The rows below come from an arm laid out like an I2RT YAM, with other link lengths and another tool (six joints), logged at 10 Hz.
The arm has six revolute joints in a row. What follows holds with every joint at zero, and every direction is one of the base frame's. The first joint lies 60.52 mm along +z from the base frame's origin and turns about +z. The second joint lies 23.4 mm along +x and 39.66 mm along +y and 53.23 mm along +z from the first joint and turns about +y. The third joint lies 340.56 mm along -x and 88.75 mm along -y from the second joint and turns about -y. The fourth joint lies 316.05 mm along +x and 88.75 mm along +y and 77.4 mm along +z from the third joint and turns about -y. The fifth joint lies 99.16 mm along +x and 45.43 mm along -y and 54.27 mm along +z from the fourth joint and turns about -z. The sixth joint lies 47.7 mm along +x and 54.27 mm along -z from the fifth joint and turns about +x. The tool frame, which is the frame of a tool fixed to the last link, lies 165 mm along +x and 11 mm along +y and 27 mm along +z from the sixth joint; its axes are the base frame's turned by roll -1.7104, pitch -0.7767 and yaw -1.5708 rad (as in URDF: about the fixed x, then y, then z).
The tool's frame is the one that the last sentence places.
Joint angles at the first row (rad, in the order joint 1, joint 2, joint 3, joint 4, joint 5, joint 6):
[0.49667, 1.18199, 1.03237, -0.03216, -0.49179, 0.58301]
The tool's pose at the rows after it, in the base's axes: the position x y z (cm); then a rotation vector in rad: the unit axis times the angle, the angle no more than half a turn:
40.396, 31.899, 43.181, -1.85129, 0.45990, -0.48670
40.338, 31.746, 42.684, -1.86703, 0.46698, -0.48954
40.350, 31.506, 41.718, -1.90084, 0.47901, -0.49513
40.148, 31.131, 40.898, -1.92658, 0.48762, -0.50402
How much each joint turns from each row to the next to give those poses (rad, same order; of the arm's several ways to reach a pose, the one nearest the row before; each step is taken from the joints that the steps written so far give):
[-0.00030, -0.00447, -0.00144, -0.01203, 0.00875, -0.00473]
[0.00042, -0.00394, -0.00186, -0.01949, 0.00803, -0.01007]
[0.00020, -0.00188, 0.00215, -0.04052, 0.01482, -0.02248]
[-0.00036, -0.01034, -0.00729, -0.02936, 0.01372, -0.01920]

